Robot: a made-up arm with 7 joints.
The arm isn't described. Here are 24 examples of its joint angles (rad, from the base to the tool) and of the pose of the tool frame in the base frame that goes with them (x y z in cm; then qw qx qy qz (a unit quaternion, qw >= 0)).
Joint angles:
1: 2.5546 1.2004 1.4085 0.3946 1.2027 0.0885 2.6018
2: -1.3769 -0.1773 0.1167 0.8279 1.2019 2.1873 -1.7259
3: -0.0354 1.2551 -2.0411 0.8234 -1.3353 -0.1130 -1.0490
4: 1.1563 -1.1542 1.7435 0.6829 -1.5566 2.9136 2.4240
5: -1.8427 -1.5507 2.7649 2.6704 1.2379 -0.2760 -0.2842
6: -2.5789 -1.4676 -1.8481 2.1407 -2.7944 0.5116 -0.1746
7: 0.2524 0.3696 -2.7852 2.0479 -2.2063 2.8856 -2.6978
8: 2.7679 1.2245 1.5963 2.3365 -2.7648 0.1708 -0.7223
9: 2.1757 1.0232 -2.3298 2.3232 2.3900 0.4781 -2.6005
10: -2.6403 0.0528 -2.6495 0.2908 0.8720 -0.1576 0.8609
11: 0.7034 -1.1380 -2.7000 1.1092 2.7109 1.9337 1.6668
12: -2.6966 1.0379 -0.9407 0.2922 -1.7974 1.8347 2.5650
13: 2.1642 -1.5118 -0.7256 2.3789 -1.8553 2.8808 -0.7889
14: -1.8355 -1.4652 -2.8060 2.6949 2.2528 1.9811 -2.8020
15: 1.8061 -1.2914 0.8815 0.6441 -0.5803 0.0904 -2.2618
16: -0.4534 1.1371 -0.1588 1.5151 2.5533 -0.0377 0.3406
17: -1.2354 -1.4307 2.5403 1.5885 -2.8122 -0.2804 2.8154
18: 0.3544 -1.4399 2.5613 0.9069 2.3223 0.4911 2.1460
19: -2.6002 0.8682 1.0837 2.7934 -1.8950 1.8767 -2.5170
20: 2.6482 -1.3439 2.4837 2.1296 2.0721 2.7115 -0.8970
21: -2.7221 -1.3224 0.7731 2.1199 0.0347 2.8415 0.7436
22: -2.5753 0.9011 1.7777 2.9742 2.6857 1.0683 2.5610
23: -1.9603 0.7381 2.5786 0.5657 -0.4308 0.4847 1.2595
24: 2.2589 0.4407 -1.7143 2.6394 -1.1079 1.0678 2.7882
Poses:
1: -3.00 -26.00 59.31 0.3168 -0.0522 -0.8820 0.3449
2: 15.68 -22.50 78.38 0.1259 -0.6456 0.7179 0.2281
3: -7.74 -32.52 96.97 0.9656 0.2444 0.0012 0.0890
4: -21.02 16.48 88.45 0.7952 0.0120 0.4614 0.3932
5: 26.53 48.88 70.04 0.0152 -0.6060 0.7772 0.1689
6: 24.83 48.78 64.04 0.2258 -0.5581 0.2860 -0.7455
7: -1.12 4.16 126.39 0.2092 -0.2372 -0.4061 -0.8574
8: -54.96 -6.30 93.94 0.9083 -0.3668 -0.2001 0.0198
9: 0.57 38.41 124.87 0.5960 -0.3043 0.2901 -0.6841
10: 24.25 19.93 62.10 0.3428 0.0820 -0.8327 -0.4271
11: -9.60 -35.90 45.36 0.4280 -0.5493 -0.5213 0.4933
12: 1.27 33.19 70.06 0.7331 -0.4974 0.3835 -0.2609
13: 36.43 -21.51 78.57 0.6427 0.6097 -0.4273 -0.1805
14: 5.98 52.06 78.83 0.6907 -0.6237 0.0367 0.3641
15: -26.95 12.65 98.86 0.6561 0.2949 -0.1544 -0.6773
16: 28.30 -30.69 51.88 0.3178 0.6895 0.2215 0.6120
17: 16.41 24.00 43.92 0.3439 0.6487 -0.3906 0.5553
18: -2.43 27.97 43.51 0.4058 -0.1484 -0.7403 -0.5151
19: -45.76 -20.31 105.90 0.7204 0.2822 -0.4600 -0.4356
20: 33.84 -25.52 69.00 0.0234 -0.7054 0.4080 0.5792
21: 26.29 -8.89 99.46 0.1371 -0.9229 -0.2572 -0.2517
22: -41.99 -25.70 118.51 0.3618 0.6930 0.0570 -0.6210
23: 30.51 21.70 86.19 0.2781 0.3113 -0.8218 -0.3878
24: 4.55 21.25 137.82 0.5508 -0.1761 0.4863 0.6551
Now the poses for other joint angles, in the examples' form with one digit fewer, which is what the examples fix.
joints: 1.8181 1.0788 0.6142 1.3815 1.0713 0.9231 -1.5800
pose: -29.3 20.6 55.9 0.394 0.817 0.421 0.007
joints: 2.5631 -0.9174 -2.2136 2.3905 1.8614 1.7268 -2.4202
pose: 48.5 -3.9 100.3 0.746 -0.530 0.374 -0.148
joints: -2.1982 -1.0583 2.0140 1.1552 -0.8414 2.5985 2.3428
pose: 27.9 -19.8 78.5 0.168 0.789 0.209 -0.553
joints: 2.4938 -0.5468 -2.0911 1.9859 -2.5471 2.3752 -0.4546
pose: 40.9 -13.5 101.7 0.694 -0.453 -0.437 0.350
